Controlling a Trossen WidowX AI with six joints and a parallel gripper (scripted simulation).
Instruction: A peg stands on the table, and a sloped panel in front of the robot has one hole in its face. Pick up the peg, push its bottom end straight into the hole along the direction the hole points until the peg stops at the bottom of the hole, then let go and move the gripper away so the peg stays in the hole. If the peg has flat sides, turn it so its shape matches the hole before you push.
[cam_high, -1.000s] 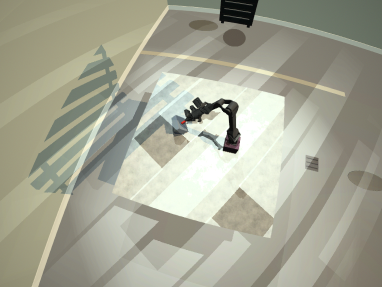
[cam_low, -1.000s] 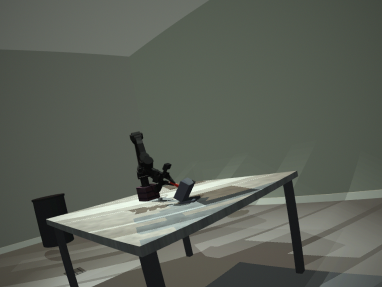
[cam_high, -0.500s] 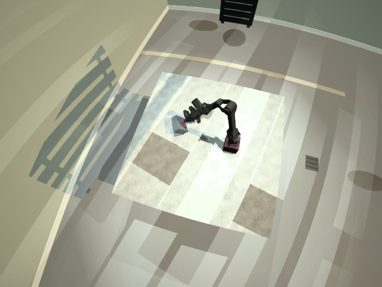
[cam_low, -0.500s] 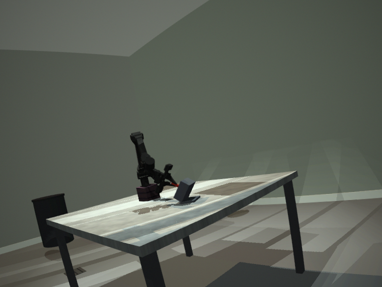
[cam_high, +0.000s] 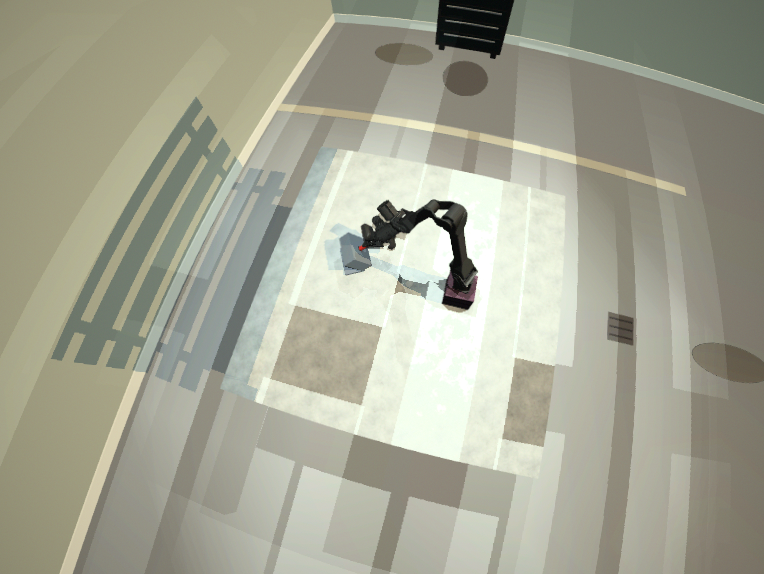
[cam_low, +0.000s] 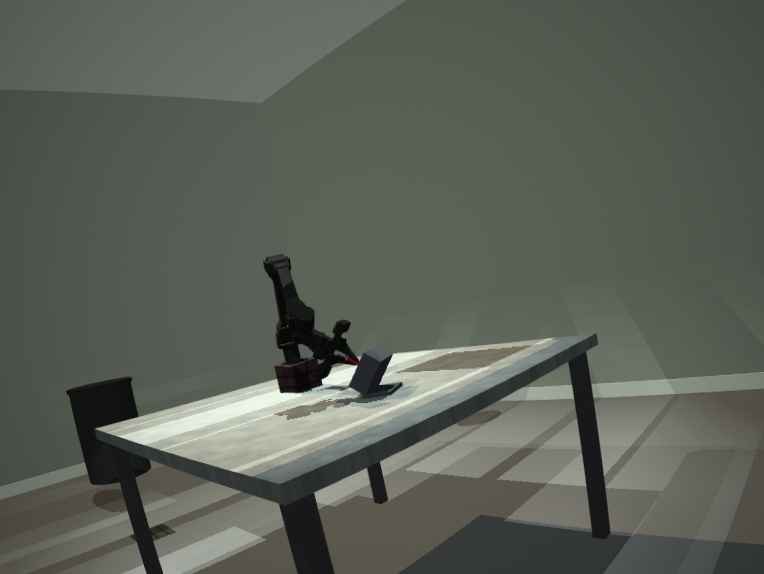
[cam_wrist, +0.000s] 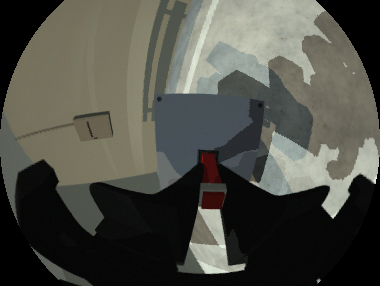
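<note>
Now: the red peg 10 mm to the right of my gripper tip, 10 mm behind it and 10 mm above it. From my gripper tip the other things lie so: grey sloped panel 30 mm below, 30 mm ahead, 20 mm to the left.
</note>
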